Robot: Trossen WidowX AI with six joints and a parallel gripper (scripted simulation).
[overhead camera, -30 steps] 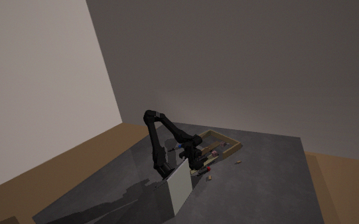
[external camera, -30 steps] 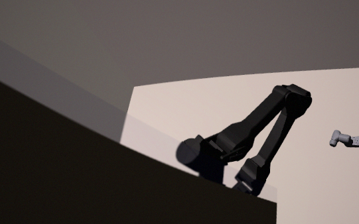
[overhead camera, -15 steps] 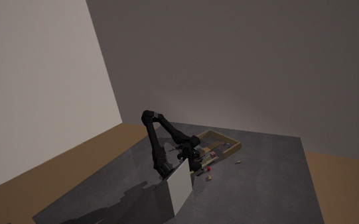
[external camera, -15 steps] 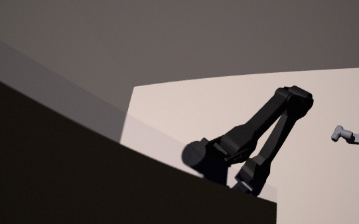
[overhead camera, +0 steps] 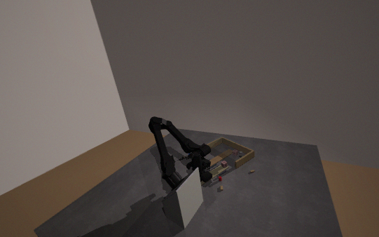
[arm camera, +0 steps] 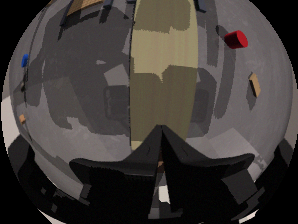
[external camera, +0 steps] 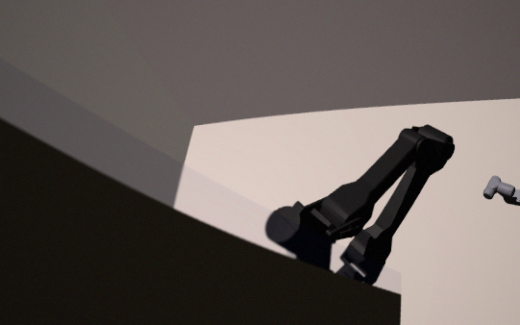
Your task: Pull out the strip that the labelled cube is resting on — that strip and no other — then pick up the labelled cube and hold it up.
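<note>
Right now my gripper tip is 6 cm short of the small red piece, 11 cm to the left of it and 1 cm below it. Round my gripper tip: small blue piece: 23 cm ahead, 21 cm to the left.
</note>
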